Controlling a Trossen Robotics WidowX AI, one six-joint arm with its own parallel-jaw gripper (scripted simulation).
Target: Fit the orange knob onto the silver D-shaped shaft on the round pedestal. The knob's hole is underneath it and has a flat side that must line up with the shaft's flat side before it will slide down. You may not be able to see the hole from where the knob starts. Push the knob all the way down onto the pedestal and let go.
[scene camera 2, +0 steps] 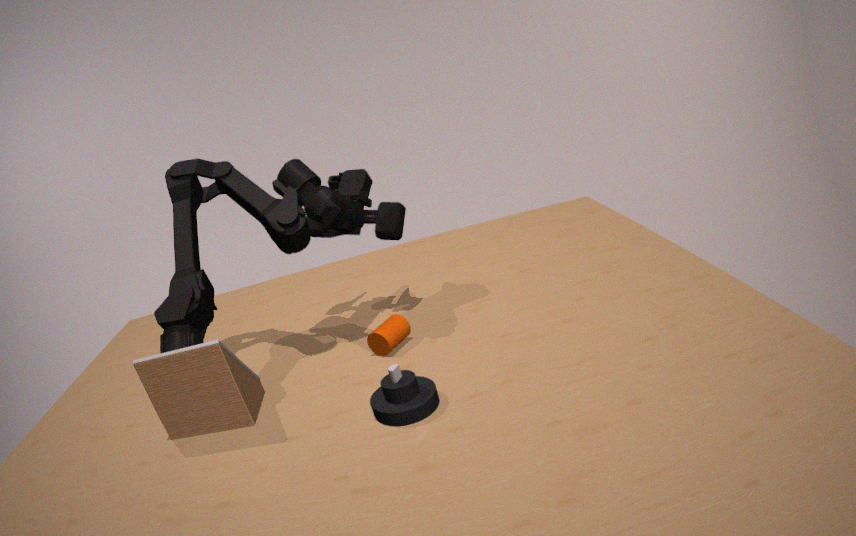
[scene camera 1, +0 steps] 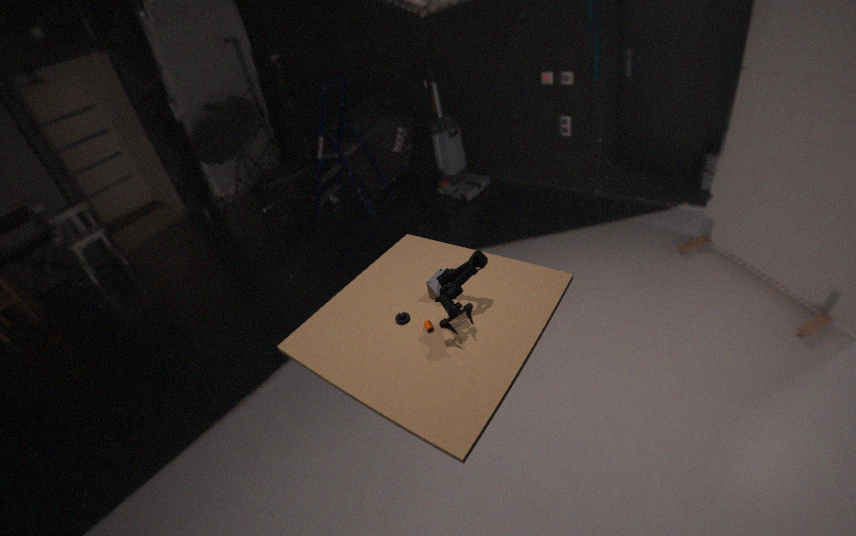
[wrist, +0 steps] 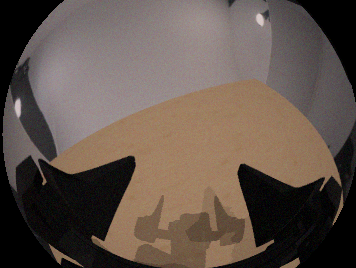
Labels:
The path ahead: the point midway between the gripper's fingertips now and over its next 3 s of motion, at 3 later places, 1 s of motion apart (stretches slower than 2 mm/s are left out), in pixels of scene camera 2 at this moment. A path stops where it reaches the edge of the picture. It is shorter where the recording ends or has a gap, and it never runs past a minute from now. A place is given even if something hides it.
My gripper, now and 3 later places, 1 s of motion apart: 373,230; 377,229; 425,234; 377,280

